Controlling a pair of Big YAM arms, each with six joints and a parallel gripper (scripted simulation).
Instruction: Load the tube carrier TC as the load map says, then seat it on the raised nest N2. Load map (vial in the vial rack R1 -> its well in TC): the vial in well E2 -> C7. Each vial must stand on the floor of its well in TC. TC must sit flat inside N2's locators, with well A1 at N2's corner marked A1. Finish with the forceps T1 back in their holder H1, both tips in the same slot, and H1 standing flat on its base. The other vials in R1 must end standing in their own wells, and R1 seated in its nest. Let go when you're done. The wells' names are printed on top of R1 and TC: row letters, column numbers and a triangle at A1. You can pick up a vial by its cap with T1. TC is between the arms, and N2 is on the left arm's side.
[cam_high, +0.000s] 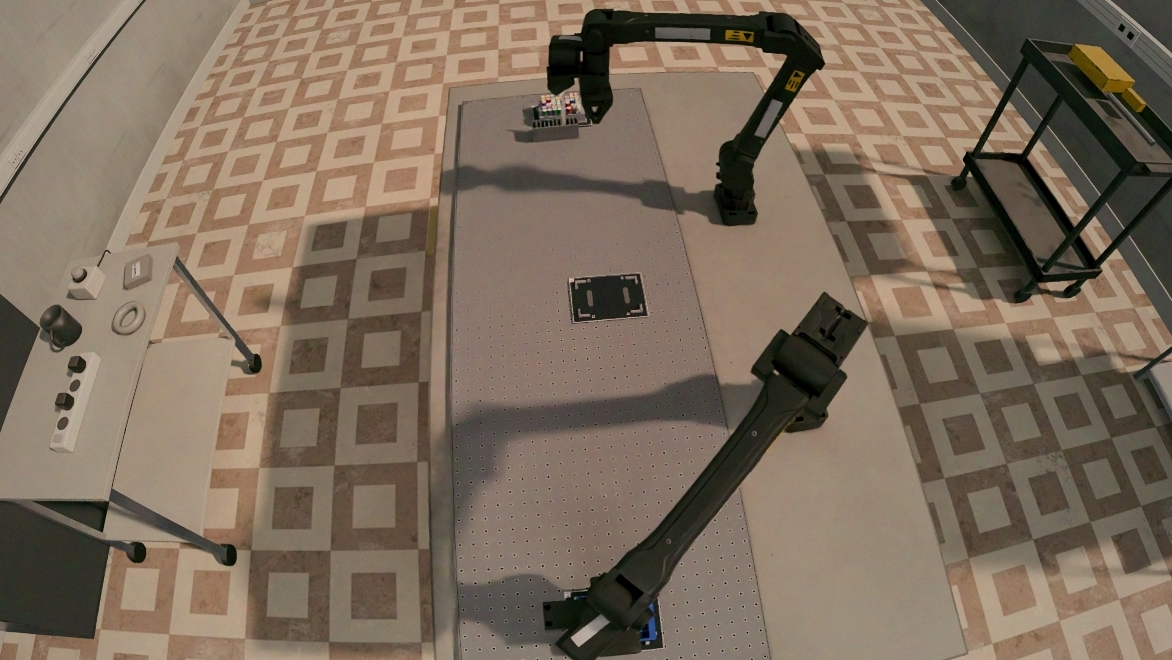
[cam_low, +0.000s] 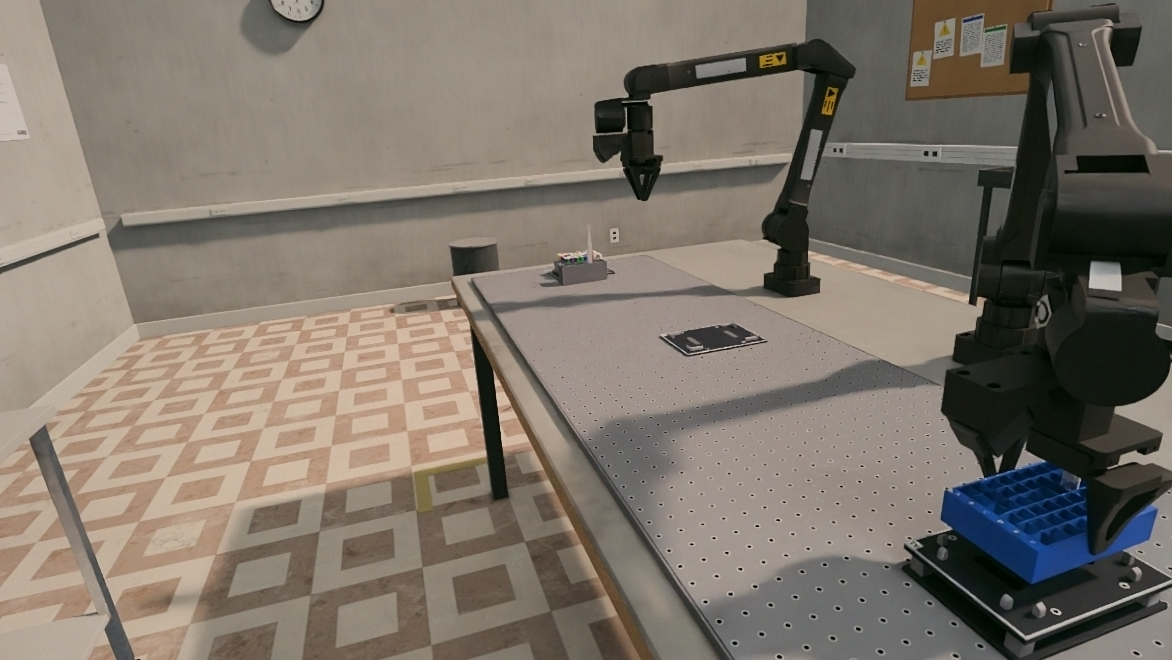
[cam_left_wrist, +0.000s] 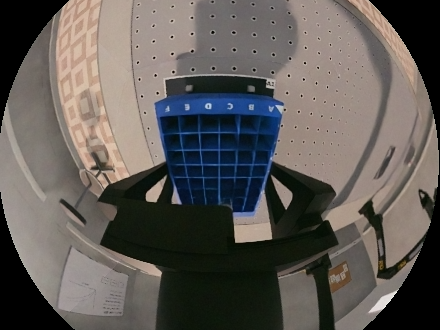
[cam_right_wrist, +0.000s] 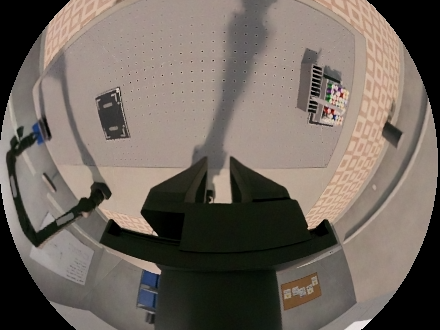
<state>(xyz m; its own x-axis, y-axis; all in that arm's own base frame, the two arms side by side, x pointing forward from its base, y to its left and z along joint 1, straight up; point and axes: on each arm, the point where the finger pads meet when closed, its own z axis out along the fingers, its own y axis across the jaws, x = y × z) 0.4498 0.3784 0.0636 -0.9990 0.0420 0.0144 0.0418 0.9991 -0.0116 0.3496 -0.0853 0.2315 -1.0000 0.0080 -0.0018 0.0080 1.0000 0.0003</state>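
Now: left hand 5 cm above the nest N2. From my left hand the other things lie so: forceps T1: 127 cm to the right, 3 cm behind, 1 cm below.
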